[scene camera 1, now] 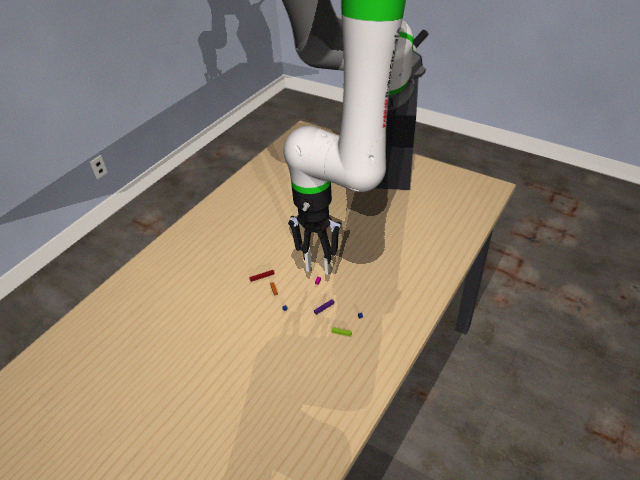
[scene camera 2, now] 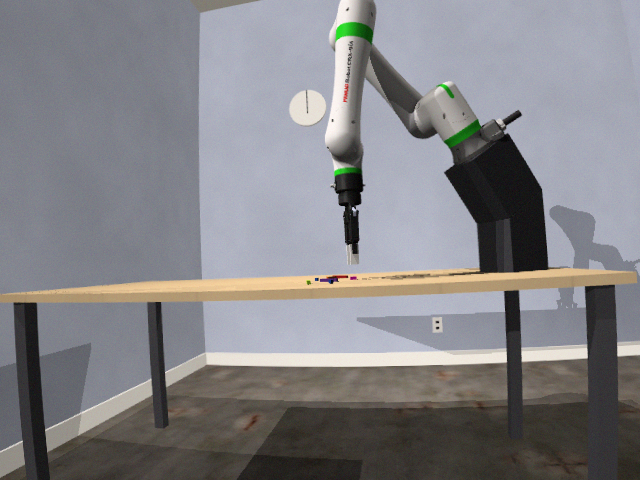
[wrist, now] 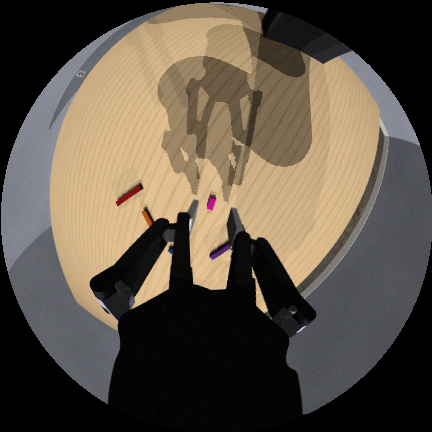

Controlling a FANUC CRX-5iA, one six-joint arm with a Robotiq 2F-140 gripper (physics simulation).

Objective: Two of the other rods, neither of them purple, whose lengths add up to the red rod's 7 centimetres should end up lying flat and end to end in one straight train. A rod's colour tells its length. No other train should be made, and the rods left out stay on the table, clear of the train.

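Places are measured from the arm's base along level axes (x back, y right, z up), in metres.
Pixels of known places: gripper, between the fingertips: [scene camera 1: 318, 269] [scene camera 2: 353, 264] [wrist: 212, 212]; arm's base, origin of its link: [scene camera 2: 475, 153].
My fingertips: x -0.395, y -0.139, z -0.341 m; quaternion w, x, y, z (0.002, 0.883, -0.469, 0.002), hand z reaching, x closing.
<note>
For each thing: its top centre in the pictures, then the offset to it from my fingertips. Level surfaces: height alone.
- small magenta rod, centre of its top: [wrist: 210, 203] [scene camera 1: 317, 279] [scene camera 2: 353, 276] dx -0.003, dy +0.002, dz -0.039 m
- red rod, centre of its top: [wrist: 126, 195] [scene camera 1: 261, 274] dx -0.105, dy +0.125, dz -0.039 m
- shorter orange rod, centre of its top: [wrist: 147, 219] [scene camera 1: 273, 287] dx -0.110, dy +0.062, dz -0.039 m
- purple rod, centre of its top: [wrist: 222, 250] [scene camera 1: 324, 305] dx -0.052, dy -0.080, dz -0.039 m
- lime rod, centre of its top: [scene camera 1: 341, 330] [scene camera 2: 308, 280] dx -0.074, dy -0.172, dz -0.039 m
- wooden table, height of its surface: dz -0.050 m
My gripper [scene camera 1: 317, 273] [scene camera 2: 353, 262] [wrist: 212, 212] is open and empty, above the table near the small magenta rod [scene camera 1: 317, 280] [scene camera 2: 353, 277] [wrist: 211, 203]. The red rod [scene camera 1: 261, 275] [wrist: 129, 195] lies at the left, with the shorter orange rod [scene camera 1: 273, 288] [wrist: 147, 217] apart beside it. A purple rod [scene camera 1: 324, 306] [wrist: 220, 251] lies nearer the front; a finger covers part of it in the wrist view. The lime rod [scene camera 1: 341, 331] [scene camera 2: 308, 282] lies beyond it. Two small blue pieces, one left [scene camera 1: 284, 307] and one right [scene camera 1: 360, 315], lie apart. All lie flat; none are end to end.
The wooden table [scene camera 1: 170, 330] [scene camera 2: 155, 289] carries all the rods. The arm's dark pedestal [scene camera 1: 400, 155] [scene camera 2: 511, 206] stands at the table's far end. The table's long right edge runs past the lime rod and the right blue piece.
</note>
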